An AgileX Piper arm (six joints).
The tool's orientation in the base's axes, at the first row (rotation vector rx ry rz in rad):
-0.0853, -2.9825, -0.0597
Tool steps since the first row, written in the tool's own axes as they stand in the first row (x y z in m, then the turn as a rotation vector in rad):
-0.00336, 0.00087, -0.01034, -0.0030, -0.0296, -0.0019
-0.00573, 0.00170, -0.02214, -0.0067, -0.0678, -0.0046
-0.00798, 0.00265, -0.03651, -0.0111, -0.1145, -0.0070
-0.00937, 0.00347, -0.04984, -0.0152, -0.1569, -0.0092
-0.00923, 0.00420, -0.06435, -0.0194, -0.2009, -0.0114
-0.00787, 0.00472, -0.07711, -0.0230, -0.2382, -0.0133
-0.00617, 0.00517, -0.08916, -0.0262, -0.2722, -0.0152
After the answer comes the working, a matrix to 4 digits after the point.
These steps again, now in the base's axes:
0.00497, 0.00023, 0.00971, 0.0015, -0.0298, 0.0004
0.00919, 0.00041, 0.02101, 0.0033, -0.0682, 0.0011
0.01370, 0.00060, 0.03487, 0.0052, -0.1151, 0.0011
0.01719, 0.00076, 0.04783, 0.0070, -0.1577, 0.0012
0.01935, 0.00085, 0.06220, 0.0089, -0.2020, 0.0011
0.02003, 0.00088, 0.07502, 0.0105, -0.2394, 0.0011
0.02025, 0.00088, 0.08720, 0.0119, -0.2736, 0.0013

The tool's axes in the first row as the columns of a matrix, in the base's axes (rounded; the answer above uses it unrounded):
-0.9860, 0.0599, -0.1554
0.0536, 0.9976, 0.0442
0.1577, 0.0353, -0.9869

